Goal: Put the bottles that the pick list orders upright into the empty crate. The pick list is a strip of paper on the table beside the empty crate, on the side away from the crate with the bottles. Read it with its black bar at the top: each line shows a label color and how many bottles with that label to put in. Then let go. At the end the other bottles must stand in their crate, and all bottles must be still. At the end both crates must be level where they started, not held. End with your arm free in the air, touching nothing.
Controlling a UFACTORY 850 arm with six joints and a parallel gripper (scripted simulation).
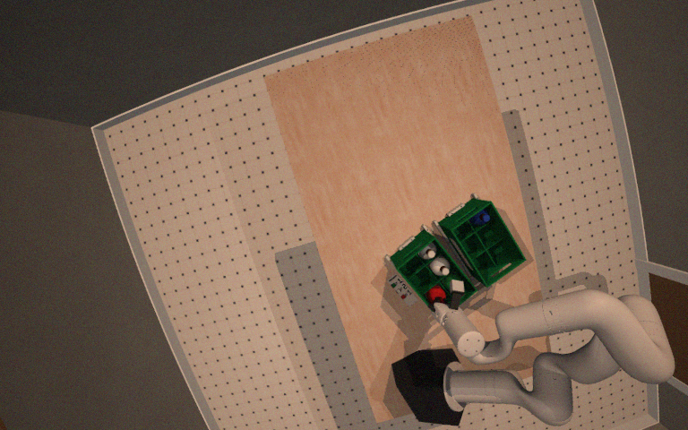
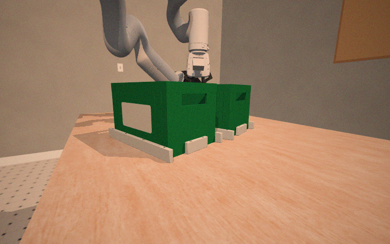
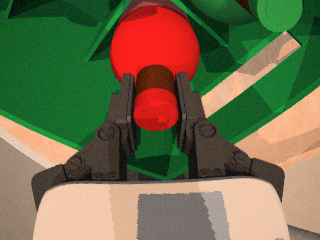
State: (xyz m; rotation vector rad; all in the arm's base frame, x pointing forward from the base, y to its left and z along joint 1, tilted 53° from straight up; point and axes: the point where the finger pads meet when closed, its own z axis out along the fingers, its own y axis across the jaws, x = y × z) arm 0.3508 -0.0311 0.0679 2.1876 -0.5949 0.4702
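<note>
The red bottle lies 70 mm below my hand. Also, from my hand: green bottle (30 mm ahead, 90 mm to the right, 70 mm below); pick list (50 mm ahead, 110 mm to the left, 160 mm below); blue bottle (240 mm ahead, 280 mm to the right, 70 mm below).
</note>
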